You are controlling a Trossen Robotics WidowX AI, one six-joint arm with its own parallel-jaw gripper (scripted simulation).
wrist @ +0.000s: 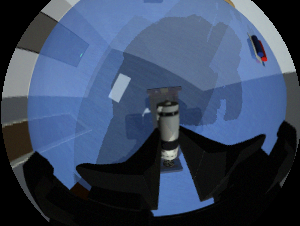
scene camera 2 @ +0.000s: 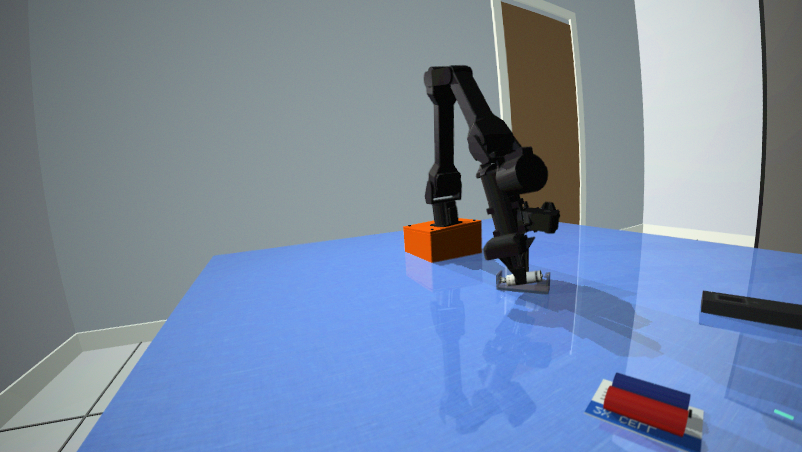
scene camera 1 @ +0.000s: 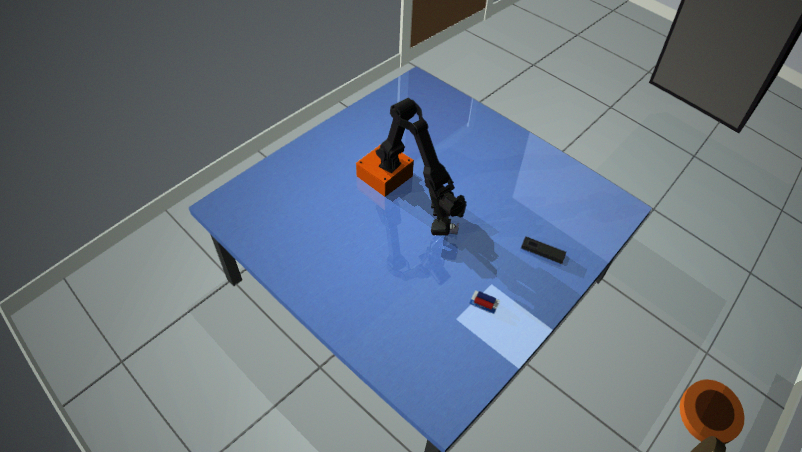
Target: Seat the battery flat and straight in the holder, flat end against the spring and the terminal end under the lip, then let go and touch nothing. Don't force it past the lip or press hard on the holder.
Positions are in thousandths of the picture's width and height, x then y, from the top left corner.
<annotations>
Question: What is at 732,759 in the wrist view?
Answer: The gripper.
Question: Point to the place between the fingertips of the gripper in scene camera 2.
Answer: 654,623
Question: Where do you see a battery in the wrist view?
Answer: At 558,498
</annotations>
